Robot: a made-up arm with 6 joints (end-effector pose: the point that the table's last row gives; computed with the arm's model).
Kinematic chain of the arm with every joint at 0, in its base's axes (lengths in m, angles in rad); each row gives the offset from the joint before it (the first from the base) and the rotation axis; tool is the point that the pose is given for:
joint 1: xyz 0 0 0.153 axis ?
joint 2: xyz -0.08 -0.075 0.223 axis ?
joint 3: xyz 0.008 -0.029 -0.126 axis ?
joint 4: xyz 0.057 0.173 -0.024 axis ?
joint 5: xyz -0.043 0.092 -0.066 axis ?
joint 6: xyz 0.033 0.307 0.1 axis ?
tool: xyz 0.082 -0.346 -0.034
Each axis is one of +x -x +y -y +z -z.
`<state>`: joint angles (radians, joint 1 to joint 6).
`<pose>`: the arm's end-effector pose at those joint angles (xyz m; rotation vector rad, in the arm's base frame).
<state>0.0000 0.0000 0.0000 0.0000 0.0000 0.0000</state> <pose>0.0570 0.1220 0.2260 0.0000 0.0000 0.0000</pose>
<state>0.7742 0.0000 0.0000 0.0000 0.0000 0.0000</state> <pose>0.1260 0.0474 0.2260 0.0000 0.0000 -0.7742</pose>
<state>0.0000 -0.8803 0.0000 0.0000 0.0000 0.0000</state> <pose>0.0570 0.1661 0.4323 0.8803 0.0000 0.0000</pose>
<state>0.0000 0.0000 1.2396 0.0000 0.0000 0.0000</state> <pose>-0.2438 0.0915 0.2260 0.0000 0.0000 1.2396</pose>
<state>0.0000 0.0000 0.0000 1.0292 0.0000 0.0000</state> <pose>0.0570 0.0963 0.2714 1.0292 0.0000 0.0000</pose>
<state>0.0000 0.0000 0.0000 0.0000 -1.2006 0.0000</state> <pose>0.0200 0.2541 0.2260 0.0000 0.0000 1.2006</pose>
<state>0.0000 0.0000 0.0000 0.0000 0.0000 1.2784</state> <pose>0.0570 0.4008 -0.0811 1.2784 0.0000 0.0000</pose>
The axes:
joint 1: -z
joint 2: -x
joint 3: +z
joint 4: +x
joint 5: -z
joint 6: +x

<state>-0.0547 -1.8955 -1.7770 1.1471 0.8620 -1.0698</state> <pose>-0.1897 -0.0774 0.1884 1.5912 2.5172 -0.9723</pose>
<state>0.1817 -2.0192 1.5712 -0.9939 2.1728 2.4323</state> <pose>0.0241 -0.2996 0.7247 -1.2156 1.2557 0.2383</pose>
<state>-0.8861 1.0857 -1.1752 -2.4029 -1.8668 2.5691</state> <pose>-0.2464 -0.1084 -0.1541 0.5148 -0.0520 -1.6357</pose>
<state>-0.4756 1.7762 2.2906 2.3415 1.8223 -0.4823</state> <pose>0.0582 -0.3362 0.5248 1.9773 -1.6366 1.3443</pose>
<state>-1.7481 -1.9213 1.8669 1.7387 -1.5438 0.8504</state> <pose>0.1618 -0.3904 0.1318 -0.4132 0.2040 0.3805</pose>
